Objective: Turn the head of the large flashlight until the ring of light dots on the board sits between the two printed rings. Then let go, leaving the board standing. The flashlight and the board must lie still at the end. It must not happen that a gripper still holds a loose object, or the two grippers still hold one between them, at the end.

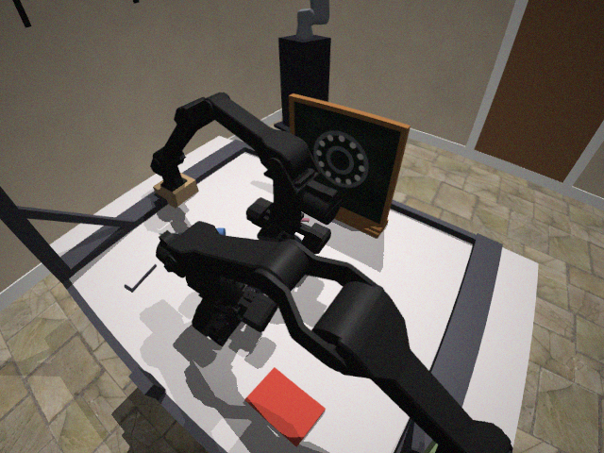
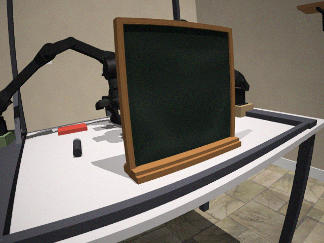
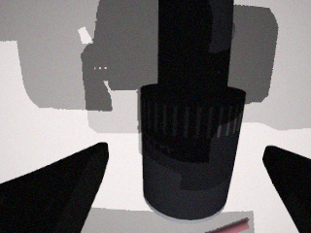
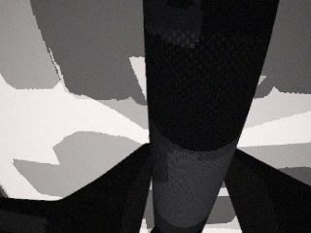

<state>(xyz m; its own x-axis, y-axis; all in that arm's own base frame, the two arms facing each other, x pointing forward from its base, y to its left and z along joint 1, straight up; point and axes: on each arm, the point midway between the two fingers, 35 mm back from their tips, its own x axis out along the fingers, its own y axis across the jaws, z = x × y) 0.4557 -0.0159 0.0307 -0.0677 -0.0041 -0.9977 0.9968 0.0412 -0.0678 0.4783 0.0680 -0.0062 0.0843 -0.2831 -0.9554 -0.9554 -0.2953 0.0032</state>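
My left gripper is now 1 cm short of the flashlight head, 1 cm to the right of it and 5 cm above it. The rest, counted from my left hand: small flashlight (2 cm ahead, 22 cm to the right, 6 cm below); red block (22 cm behind, 26 cm to the right, 7 cm below); pink chalk stick (11 cm ahead, 9 cm to the left, 7 cm below).
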